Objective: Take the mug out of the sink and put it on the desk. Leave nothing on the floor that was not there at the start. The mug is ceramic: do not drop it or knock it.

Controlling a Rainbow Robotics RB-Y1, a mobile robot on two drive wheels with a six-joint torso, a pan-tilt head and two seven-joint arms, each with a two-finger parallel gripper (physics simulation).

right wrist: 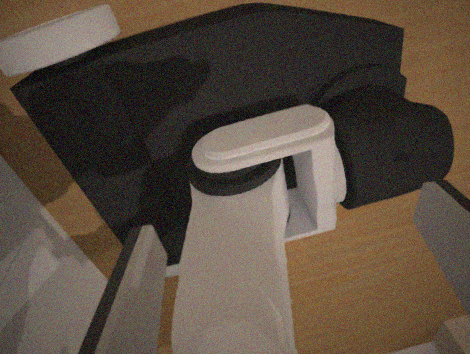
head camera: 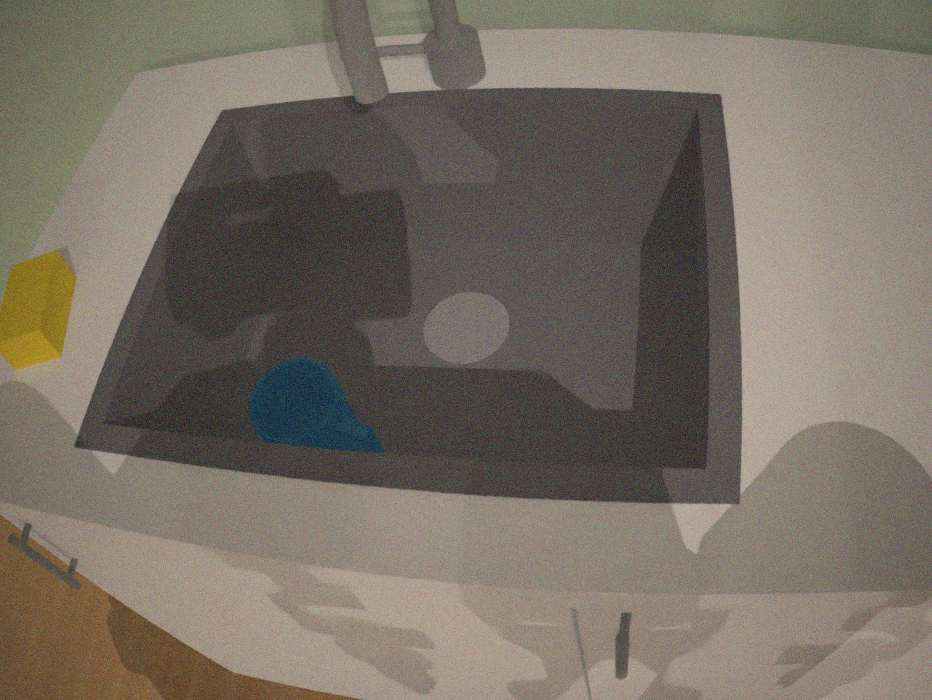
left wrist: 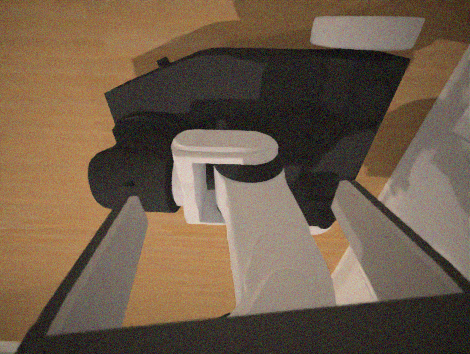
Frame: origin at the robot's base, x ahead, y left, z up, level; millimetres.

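Seen in the pictures: left gripper, fingertip midpoint: point(left wrist: 241, 201); right gripper, fingertip midpoint: point(right wrist: 286, 221).
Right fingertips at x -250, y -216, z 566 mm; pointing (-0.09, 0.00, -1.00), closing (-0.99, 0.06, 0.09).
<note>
A point is followed by its place in that frame.
A blue mug point(head camera: 297, 403) {x 475, y 372, z 728 mm} is in the grey sink point(head camera: 557, 278), in its front left part against the near wall, in shadow. Its narrower side, perhaps the handle, points right toward the near rim. My left gripper point(left wrist: 241, 201) {x -243, y 209, z 563 mm} is open, with the robot's own base and torso and the floor beyond its fingers. My right gripper point(right wrist: 286, 221) {x -250, y -216, z 566 mm} is open, also over the robot's own base and torso and the floor. Neither gripper shows in the head view, and both are away from the mug. The desk cannot be made out in these views.
A grey faucet point(head camera: 361, 67) {x 526, y 215, z 1100 mm} stands behind the sink, its spout over the back rim. A yellow block point(head camera: 45, 308) {x 428, y 554, z 952 mm} lies on the white counter point(head camera: 828, 263) {x 516, y -128, z 911 mm}, left of the sink. Cabinet handles point(head camera: 622, 648) {x 231, y 28, z 797 mm} point(head camera: 45, 561) {x 243, y 624, z 749 mm} stick out at the front. Wooden floor point(head camera: 45, 625) {x 283, y 1236, z 0 mm} shows at the lower left.
</note>
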